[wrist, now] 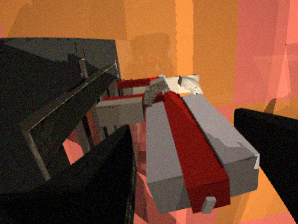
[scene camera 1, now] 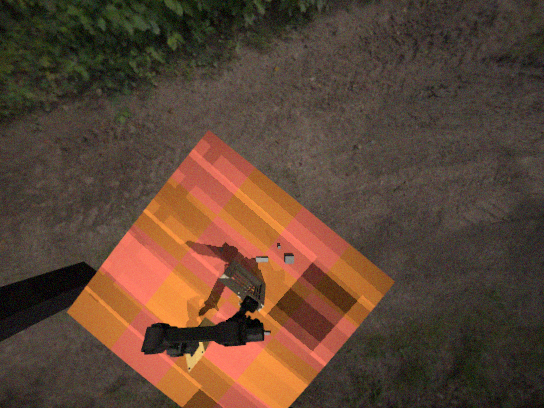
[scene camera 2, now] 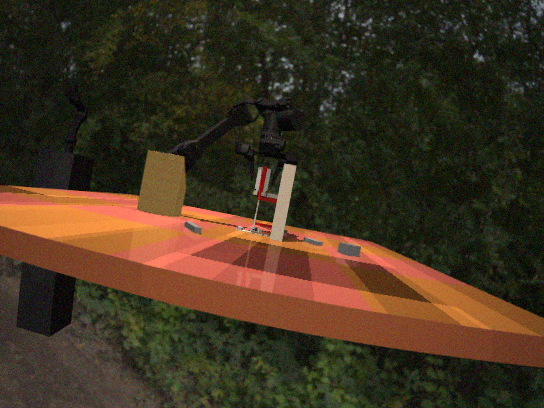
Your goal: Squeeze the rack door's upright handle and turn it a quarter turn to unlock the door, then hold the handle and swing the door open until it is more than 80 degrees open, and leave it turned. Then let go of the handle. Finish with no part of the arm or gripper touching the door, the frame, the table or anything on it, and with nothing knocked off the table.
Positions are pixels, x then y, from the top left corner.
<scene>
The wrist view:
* my gripper: 182,124
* rack: 45,67
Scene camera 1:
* rack: 241,292
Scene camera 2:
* my gripper: 261,182
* rack: 288,174
</scene>
